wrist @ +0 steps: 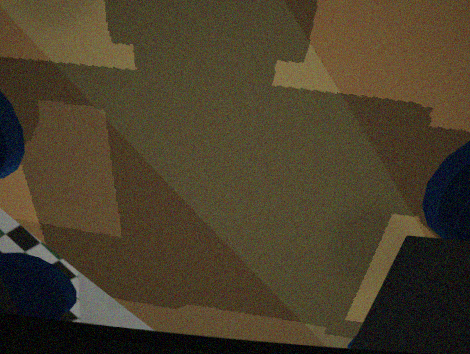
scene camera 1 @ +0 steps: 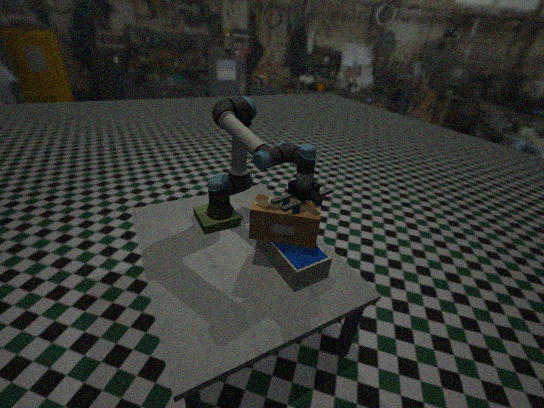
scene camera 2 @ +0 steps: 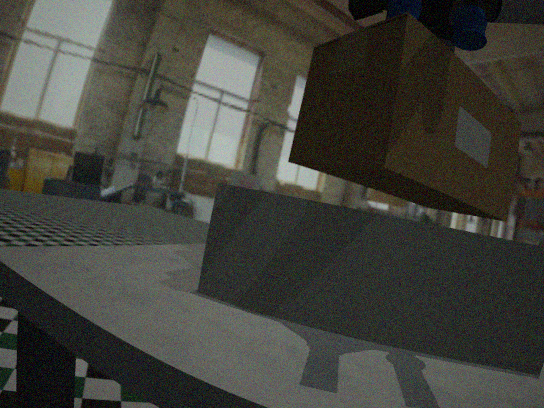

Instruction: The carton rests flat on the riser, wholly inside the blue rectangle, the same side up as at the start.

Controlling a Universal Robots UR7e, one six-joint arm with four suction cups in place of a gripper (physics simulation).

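Frame: origin at the arm's base, x right, y ahead, z up, level; centimetres.
Seen in the pictures: hand, its tool point: (wrist: 211,238) (scene camera 1: 302,206); arm's base, origin of its link: (scene camera 1: 219,212).
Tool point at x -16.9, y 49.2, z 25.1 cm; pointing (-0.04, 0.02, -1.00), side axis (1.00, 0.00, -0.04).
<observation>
Pixels of each thing's middle, then the offset from my tool point to it. Level surfaces: height alone.
- brown carton, middle of its body: (wrist: 351,208) (scene camera 2: 424,138) (scene camera 1: 285,220) dy -2.6, dx +7.1, dz -6.9 cm
- grey riser, middle of its body: (scene camera 2: 379,268) (scene camera 1: 291,251) dy +0.7, dx +4.0, dz -24.7 cm
- blue rectangle, middle of its body: (scene camera 1: 292,241) dy +0.7, dx +4.0, dz -18.7 cm
- grey table, height of its surface: dz -30.7 cm
The brown carton (scene camera 1: 265,225) (scene camera 2: 425,150) (wrist: 225,175) hangs from the suction cups of my gripper (scene camera 1: 290,202) (scene camera 2: 436,20), roughly upright, with a pale label on one long side. The cups are on its top face. In the scene camera 2 view a gap shows between its underside and the grey riser (scene camera 1: 310,278) (scene camera 2: 350,280). In the scene camera 1 view it covers the far part of the riser and reaches past its left side, turned relative to it. The near part of the blue rectangle (scene camera 1: 302,256) shows on the riser's top; the rest is hidden behind the carton.
The riser stands on the grey table (scene camera 1: 200,320) (scene camera 2: 125,310), near its right edge. The arm's base sits on a green block (scene camera 1: 202,220) at the table's back left. Arm links reach over the table behind the carton. A checkered floor surrounds the table.
</observation>
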